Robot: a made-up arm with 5 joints. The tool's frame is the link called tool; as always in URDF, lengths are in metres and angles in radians.
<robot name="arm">
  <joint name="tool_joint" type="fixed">
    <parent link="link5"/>
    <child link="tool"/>
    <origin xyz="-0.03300 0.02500 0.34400" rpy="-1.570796 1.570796 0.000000"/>
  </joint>
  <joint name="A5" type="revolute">
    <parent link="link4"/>
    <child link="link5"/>
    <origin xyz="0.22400 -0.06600 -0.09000" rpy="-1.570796 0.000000 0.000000"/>
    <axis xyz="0 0 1"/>
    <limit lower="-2.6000" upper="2.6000" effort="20" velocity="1.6"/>
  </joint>
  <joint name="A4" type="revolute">
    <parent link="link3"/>
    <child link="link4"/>
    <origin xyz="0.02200 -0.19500 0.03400" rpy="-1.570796 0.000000 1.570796"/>
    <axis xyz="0 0 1"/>
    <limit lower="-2.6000" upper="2.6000" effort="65" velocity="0.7"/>
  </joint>
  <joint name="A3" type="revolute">
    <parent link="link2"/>
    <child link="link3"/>
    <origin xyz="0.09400 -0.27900 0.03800" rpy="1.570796 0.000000 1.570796"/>
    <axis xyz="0 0 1"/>
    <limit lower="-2.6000" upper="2.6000" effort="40" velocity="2"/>
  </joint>
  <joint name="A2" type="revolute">
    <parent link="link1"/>
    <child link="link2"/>
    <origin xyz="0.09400 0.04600 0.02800" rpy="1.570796 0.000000 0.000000"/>
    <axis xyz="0 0 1"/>
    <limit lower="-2.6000" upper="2.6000" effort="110" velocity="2.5"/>
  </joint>
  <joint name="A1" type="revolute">
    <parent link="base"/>
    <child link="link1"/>
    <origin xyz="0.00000 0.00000 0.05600"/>
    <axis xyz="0 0 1"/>
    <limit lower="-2.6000" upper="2.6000" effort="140" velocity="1.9"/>
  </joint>
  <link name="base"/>
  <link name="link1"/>
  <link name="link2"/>
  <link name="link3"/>
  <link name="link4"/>
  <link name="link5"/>
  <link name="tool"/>
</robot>
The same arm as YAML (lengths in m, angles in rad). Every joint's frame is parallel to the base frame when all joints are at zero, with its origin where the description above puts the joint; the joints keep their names.
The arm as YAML. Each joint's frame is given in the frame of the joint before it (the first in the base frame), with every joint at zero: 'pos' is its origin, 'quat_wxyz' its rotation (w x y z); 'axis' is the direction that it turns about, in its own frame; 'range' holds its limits. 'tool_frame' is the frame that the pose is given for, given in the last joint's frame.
length_unit: m
angle_unit: rad
joints:
  - joint: A1
    pos: [0.0, 0.0, 0.056]
    quat_wxyz: [1.0, 0.0, 0.0, 0.0]
    axis: [0.0, 0.0, 1.0]
    range: [-2.6, 2.6]
  - joint: A2
    pos: [0.094, 0.046, 0.028]
    quat_wxyz: [1.0, 0.0, 0.0, 0.0]
    axis: [0.0, -1.0, 0.0]
    range: [-2.6, 2.6]
  - joint: A3
    pos: [0.094, -0.038, -0.279]
    quat_wxyz: [1.0, 0.0, 0.0, 0.0]
    axis: [1.0, 0.0, 0.0]
    range: [-2.6, 2.6]
  - joint: A4
    pos: [0.034, 0.195, 0.022]
    quat_wxyz: [1.0, 0.0, 0.0, 0.0]
    axis: [0.0, 0.0, -1.0]
    range: [-2.6, 2.6]
  - joint: A5
    pos: [0.066, -0.224, 0.09]
    quat_wxyz: [1.0, 0.0, 0.0, 0.0]
    axis: [-1.0, 0.0, 0.0]
    range: [-2.6, 2.6]
tool_frame:
  pos: [-0.344, 0.033, 0.025]
  quat_wxyz: [1.0, 0.0, 0.0, 0.0]

